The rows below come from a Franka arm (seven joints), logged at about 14 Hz.
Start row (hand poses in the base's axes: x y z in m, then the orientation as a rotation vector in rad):
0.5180, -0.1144, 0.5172, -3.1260, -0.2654, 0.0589
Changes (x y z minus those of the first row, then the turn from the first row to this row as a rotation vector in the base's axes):
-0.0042, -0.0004, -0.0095, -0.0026, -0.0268, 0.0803
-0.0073, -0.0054, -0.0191, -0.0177, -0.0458, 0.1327
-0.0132, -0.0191, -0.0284, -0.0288, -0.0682, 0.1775
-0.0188, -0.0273, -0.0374, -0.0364, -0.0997, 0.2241
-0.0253, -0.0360, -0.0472, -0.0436, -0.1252, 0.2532
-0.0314, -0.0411, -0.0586, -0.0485, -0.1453, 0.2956
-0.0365, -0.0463, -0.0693, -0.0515, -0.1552, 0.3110
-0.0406, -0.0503, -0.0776, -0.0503, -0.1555, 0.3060
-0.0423, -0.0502, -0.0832, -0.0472, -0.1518, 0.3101
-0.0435, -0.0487, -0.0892, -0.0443, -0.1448, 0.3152
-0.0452, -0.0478, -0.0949, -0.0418, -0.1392, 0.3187
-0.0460, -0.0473, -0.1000, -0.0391, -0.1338, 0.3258
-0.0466, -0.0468, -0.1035, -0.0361, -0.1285, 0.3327
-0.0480, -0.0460, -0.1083, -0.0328, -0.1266, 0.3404
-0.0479, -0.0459, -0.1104, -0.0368, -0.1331, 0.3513
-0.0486, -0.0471, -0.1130, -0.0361, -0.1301, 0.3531
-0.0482, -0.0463, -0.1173, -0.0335, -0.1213, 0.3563
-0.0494, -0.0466, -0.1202, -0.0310, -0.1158, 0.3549
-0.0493, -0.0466, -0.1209, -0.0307, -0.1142, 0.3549
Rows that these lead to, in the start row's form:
0.5138, -0.1148, 0.5077, 3.1146, 0.3908, -0.0176
0.5107, -0.1198, 0.4981, 3.0859, 0.4691, 0.0100
0.5048, -0.1335, 0.4888, 3.0609, 0.5354, 0.0430
0.4992, -0.1417, 0.4798, 3.0357, 0.6041, 0.0903
0.4927, -0.1504, 0.4700, 3.0157, 0.6458, 0.1281
0.4866, -0.1555, 0.4586, 2.9929, 0.7076, 0.1578
0.4815, -0.1607, 0.4479, 2.9827, 0.7295, 0.1722
0.4774, -0.1647, 0.4396, 2.9857, 0.7223, 0.1729
0.4757, -0.1646, 0.4340, 2.9877, 0.7293, 0.1678
0.4745, -0.1631, 0.4280, 2.9896, 0.7379, 0.1577
0.4728, -0.1622, 0.4223, 2.9915, 0.7440, 0.1496
0.4720, -0.1617, 0.4172, 2.9921, 0.7554, 0.1418
0.4714, -0.1612, 0.4137, 2.9930, 0.7667, 0.1341
0.4700, -0.1604, 0.4089, 2.9933, 0.7792, 0.1318
0.4701, -0.1603, 0.4068, 2.9841, 0.7941, 0.1410
0.4694, -0.1615, 0.4042, 2.9844, 0.7971, 0.1365
0.4698, -0.1607, 0.3999, 2.9868, 0.8028, 0.1235
0.4686, -0.1610, 0.3970, 2.9905, 0.8016, 0.1155
0.4687, -0.1610, 0.3963, 2.9910, 0.8018, 0.1131

